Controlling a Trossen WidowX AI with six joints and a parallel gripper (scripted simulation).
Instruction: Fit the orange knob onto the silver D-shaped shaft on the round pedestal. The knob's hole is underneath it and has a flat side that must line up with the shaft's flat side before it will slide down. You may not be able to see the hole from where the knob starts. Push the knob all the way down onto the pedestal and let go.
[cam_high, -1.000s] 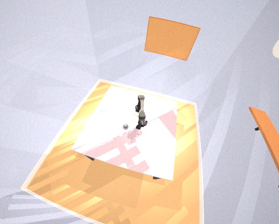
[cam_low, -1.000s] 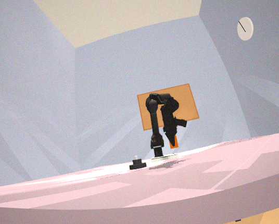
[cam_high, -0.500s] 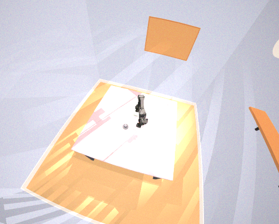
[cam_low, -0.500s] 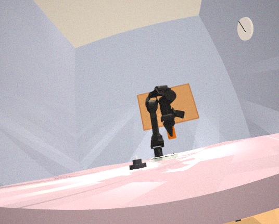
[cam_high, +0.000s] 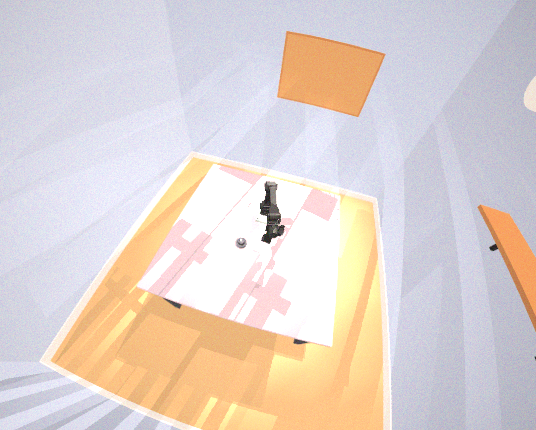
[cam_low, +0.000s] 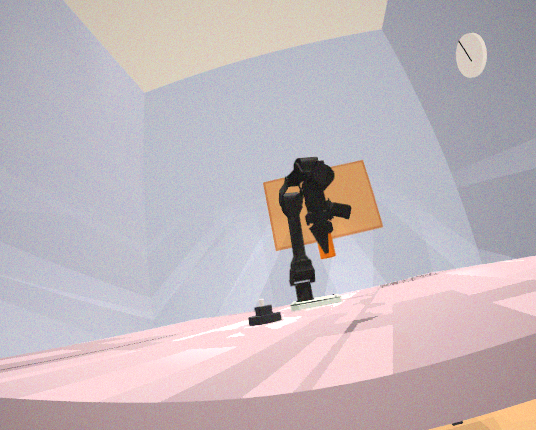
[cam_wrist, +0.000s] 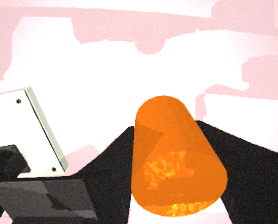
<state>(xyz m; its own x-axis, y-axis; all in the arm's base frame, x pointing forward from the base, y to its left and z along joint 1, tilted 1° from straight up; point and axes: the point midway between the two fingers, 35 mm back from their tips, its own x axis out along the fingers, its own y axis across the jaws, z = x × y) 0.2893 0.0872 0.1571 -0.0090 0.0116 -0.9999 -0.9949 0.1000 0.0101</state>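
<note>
Right now the round pedestal is 190 mm to the right of my gripper tip, 110 mm below it and 30 mm ahead of it. The rest, counted from my gripper tip: orange knob (30 mm above).
</note>
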